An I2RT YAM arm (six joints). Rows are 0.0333 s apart.
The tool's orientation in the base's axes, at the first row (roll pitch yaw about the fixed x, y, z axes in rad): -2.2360 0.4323 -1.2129
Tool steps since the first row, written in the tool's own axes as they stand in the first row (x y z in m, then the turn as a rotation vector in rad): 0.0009 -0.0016 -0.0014 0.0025 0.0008 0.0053; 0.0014 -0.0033 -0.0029 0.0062 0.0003 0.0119; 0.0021 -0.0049 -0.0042 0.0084 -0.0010 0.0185; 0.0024 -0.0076 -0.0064 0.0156 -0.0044 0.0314; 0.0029 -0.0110 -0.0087 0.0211 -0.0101 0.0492; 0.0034 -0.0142 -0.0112 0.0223 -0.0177 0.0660; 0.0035 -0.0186 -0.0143 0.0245 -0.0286 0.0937; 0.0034 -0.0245 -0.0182 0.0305 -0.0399 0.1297; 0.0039 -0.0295 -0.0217 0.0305 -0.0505 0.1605; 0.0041 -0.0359 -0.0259 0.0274 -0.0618 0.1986; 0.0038 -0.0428 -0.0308 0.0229 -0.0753 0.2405
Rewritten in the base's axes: 0.0005 -0.0016 0.0016 0.0037 0.0007 -0.0046; 0.0009 -0.0030 0.0034 0.0095 0.0009 -0.0095; 0.0014 -0.0044 0.0050 0.0153 0.0023 -0.0132; 0.0019 -0.0061 0.0080 0.0283 0.0026 -0.0210; 0.0029 -0.0080 0.0115 0.0455 0.0066 -0.0292; 0.0037 -0.0100 0.0150 0.0620 0.0136 -0.0337; 0.0048 -0.0121 0.0198 0.0882 0.0250 -0.0423; 0.0063 -0.0146 0.0263 0.1212 0.0375 -0.0570; 0.0077 -0.0173 0.0316 0.1485 0.0525 -0.0667; 0.0095 -0.0202 0.0384 0.1799 0.0738 -0.0786; 0.0110 -0.0231 0.0462 0.2150 0.0981 -0.0906
